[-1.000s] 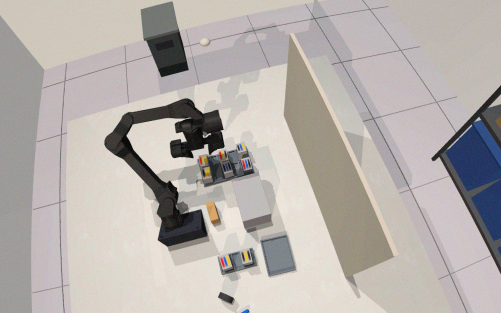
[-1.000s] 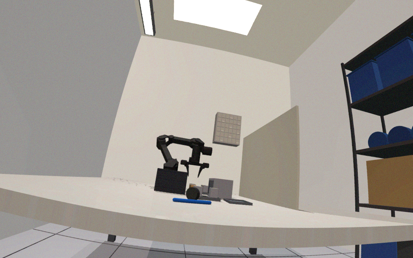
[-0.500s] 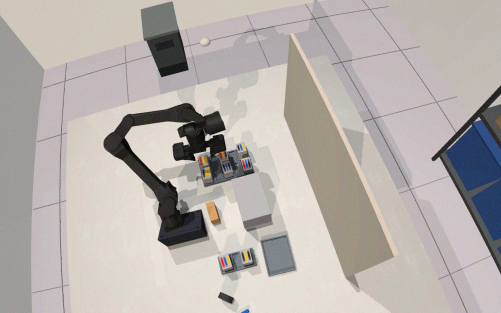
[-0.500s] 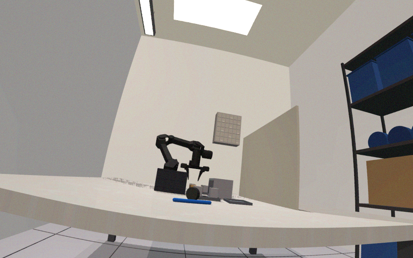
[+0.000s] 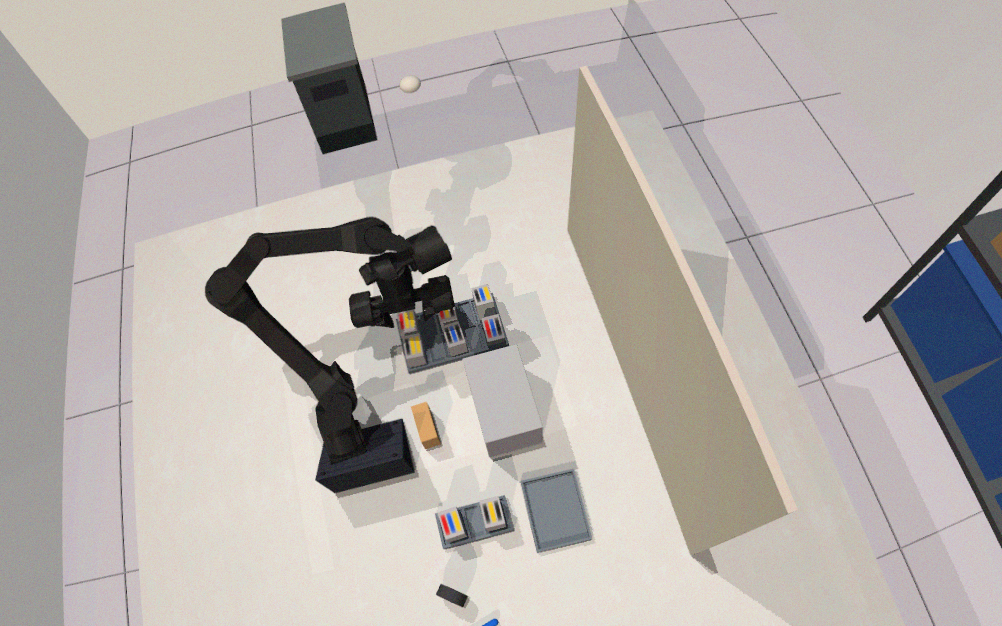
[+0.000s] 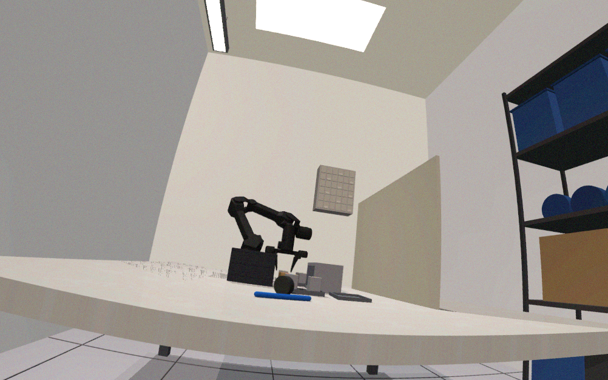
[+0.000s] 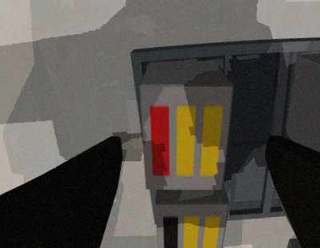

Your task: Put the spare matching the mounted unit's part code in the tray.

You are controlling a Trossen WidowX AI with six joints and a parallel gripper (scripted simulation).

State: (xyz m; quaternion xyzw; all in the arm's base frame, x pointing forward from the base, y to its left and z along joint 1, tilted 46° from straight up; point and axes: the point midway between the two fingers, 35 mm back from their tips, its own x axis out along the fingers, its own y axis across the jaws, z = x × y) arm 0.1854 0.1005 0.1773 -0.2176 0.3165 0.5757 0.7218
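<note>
The grey spare block is 1 cm below my gripper tip. The rest, counted from my gripper tip: grey tray (43 cm to the right, 11 cm ahead, 5 cm below); brown block (20 cm to the right, 4 cm behind, 2 cm below); grey mounted unit (21 cm to the right, 10 cm ahead).
</note>
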